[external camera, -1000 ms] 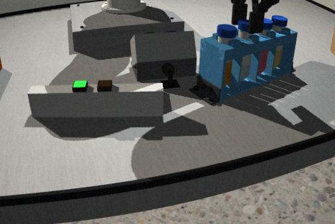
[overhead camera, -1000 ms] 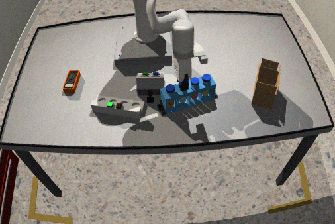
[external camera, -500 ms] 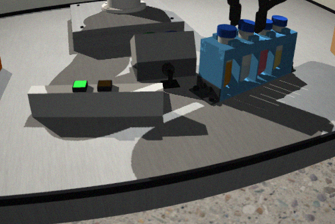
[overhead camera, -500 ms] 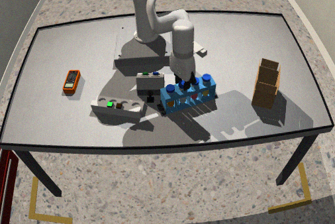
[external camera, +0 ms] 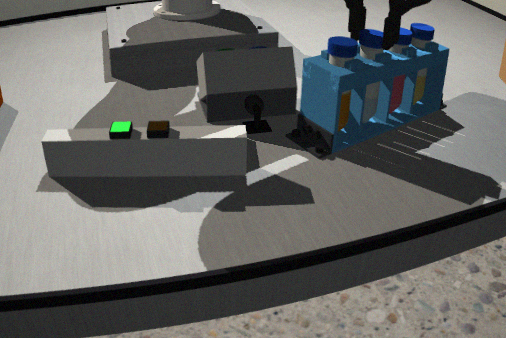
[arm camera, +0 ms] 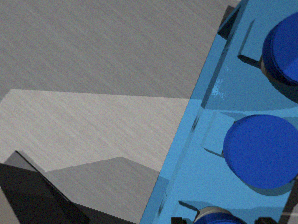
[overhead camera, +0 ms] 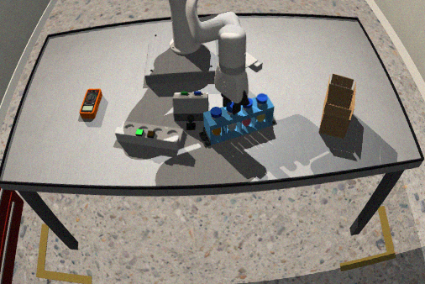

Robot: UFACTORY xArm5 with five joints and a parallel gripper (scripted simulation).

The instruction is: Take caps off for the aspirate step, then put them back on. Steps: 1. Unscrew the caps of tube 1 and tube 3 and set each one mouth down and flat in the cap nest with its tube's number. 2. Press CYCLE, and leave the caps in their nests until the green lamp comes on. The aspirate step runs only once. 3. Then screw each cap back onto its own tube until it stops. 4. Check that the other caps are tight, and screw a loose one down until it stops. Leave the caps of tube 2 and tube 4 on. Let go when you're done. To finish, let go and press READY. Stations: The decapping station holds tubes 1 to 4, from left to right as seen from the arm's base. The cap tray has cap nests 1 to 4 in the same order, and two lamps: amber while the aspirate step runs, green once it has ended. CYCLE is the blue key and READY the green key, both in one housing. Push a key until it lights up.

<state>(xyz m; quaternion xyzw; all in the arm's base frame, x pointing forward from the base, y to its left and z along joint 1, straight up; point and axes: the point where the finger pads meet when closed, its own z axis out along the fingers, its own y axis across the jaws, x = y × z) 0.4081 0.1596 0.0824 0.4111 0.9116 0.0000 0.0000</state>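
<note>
Now: hand 5 cm to the right of the blue cap, 2 cm past it and 2 cm above it. From my hand the other things lie so: blue key (12 cm behind, 11 cm to the right, 6 cm below); green key (15 cm to the right, 12 cm behind, 6 cm below); grey key housing (13 cm to the right, 10 cm behind, 8 cm below).
</note>
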